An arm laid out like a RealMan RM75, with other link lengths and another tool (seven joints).
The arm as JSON. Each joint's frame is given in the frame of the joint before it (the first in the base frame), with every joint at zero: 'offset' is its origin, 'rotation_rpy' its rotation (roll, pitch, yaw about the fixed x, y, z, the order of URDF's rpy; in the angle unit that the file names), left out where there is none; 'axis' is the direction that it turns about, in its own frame. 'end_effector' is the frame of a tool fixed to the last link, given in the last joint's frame.
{
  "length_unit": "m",
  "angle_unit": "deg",
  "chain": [
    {
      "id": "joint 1",
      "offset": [
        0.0,
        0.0,
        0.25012
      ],
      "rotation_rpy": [
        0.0,
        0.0,
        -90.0
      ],
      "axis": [
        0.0,
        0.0,
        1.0
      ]
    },
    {
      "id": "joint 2",
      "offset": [
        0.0,
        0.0,
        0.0
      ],
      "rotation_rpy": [
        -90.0,
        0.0,
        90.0
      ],
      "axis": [
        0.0,
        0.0,
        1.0
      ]
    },
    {
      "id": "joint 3",
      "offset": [
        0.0,
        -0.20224,
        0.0
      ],
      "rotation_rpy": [
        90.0,
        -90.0,
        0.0
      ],
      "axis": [
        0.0,
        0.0,
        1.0
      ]
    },
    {
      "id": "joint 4",
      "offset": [
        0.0,
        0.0,
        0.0
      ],
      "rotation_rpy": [
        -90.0,
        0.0,
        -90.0
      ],
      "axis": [
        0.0,
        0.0,
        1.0
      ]
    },
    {
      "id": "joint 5",
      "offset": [
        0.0,
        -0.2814,
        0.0
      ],
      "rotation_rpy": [
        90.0,
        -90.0,
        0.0
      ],
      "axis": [
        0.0,
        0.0,
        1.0
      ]
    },
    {
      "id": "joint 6",
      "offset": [
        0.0,
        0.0,
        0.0
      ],
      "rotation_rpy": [
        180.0,
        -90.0,
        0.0
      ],
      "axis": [
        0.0,
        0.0,
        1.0
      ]
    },
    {
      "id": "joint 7",
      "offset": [
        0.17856,
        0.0,
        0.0
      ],
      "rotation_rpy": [
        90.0,
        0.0,
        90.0
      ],
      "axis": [
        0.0,
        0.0,
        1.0
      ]
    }
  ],
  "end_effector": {
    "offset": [
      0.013,
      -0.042,
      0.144
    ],
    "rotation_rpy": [
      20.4,
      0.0,
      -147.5
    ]
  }
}
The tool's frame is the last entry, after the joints.
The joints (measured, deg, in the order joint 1, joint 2, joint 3, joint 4, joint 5, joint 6, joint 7), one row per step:
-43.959, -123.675, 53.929, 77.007, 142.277, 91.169, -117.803
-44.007, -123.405, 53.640, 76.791, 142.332, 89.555, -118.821
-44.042, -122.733, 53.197, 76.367, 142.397, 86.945, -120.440
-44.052, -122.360, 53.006, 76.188, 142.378, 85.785, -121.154
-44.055, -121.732, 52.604, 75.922, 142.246, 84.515, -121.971
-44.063, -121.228, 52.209, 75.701, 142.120, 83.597, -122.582
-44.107, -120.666, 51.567, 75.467, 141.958, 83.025, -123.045
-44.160, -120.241, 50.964, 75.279, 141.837, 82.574, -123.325
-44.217, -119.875, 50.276, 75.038, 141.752, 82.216, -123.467
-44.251, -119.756, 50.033, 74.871, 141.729, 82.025, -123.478
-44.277, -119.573, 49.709, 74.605, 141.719, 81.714, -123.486
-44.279, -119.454, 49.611, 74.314, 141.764, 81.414, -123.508
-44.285, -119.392, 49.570, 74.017, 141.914, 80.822, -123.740
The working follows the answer.
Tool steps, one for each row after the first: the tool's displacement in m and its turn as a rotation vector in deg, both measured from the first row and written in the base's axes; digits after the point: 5 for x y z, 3 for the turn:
-0.00151, 0.00916, 0.00666, 1.872, -0.548, 1.003
-0.00541, 0.02410, 0.01935, 4.988, -1.321, 2.632
-0.00715, 0.03078, 0.02582, 6.421, -1.670, 3.312
-0.01011, 0.03881, 0.03534, 8.193, -2.148, 4.193
-0.01261, 0.04477, 0.04314, 9.550, -2.570, 4.897
-0.01566, 0.04971, 0.05155, 10.734, -3.022, 5.606
-0.01805, 0.05365, 0.05860, 11.708, -3.412, 6.122
-0.02087, 0.05702, 0.06505, 12.562, -3.790, 6.620
-0.02206, 0.05835, 0.06702, 12.859, -3.926, 6.797
-0.02419, 0.06032, 0.06983, 13.303, -4.078, 7.071
-0.02622, 0.06165, 0.07080, 13.548, -4.093, 7.301
-0.02842, 0.06396, 0.07211, 14.032, -4.156, 7.678

Tool pose at each row, in the base's axes (x y z in m, rotation vector in deg; rounded; the steps above come from the unrounded poses):
-0.09423, 0.52961, -0.04820, -18.910, -169.590, 0.491
-0.09574, 0.53876, -0.04154, -17.227, -170.099, -2.251
-0.09965, 0.55371, -0.02885, -14.449, -170.676, -6.813
-0.10139, 0.56039, -0.02239, -13.264, -170.872, -8.922
-0.10435, 0.56842, -0.01286, -11.736, -171.121, -11.541
-0.10684, 0.57438, -0.00506, -10.520, -171.335, -13.558
-0.10989, 0.57931, 0.00335, -9.316, -171.587, -15.331
-0.11228, 0.58326, 0.01039, -8.423, -171.787, -16.804
-0.11511, 0.58663, 0.01685, -7.570, -171.989, -18.102
-0.11629, 0.58796, 0.01881, -7.267, -172.060, -18.555
-0.11842, 0.58993, 0.02163, -6.797, -172.115, -19.218
-0.12045, 0.59125, 0.02260, -6.417, -172.083, -19.556
-0.12266, 0.59357, 0.02391, -5.784, -172.042, -20.240

